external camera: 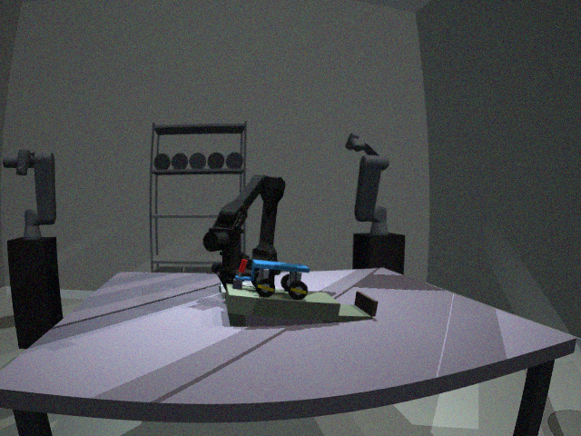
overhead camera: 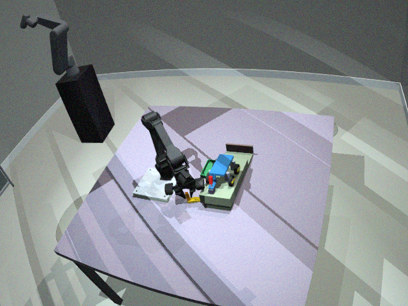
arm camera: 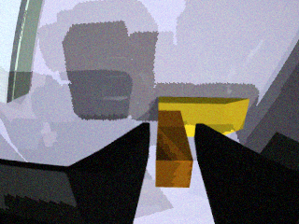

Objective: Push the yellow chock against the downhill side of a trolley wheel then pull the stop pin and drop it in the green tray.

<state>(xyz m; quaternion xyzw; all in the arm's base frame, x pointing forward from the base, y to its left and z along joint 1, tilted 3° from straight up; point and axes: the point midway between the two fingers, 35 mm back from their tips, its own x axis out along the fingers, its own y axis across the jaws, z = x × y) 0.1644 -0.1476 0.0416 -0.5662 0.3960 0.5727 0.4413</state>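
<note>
Right now my gripper tip is 22 cm to the right of the green tray, 5 cm short of it and 4 cm above it. Round my gripper tip: stop pin: 13 cm ahead, 10 cm above, 1 cm to the left; yellow chock: 2 cm ahead, 1 cm to the left, 1 cm below; ramp: 16 cm ahead, 11 cm to the left, 2 cm above.
</note>
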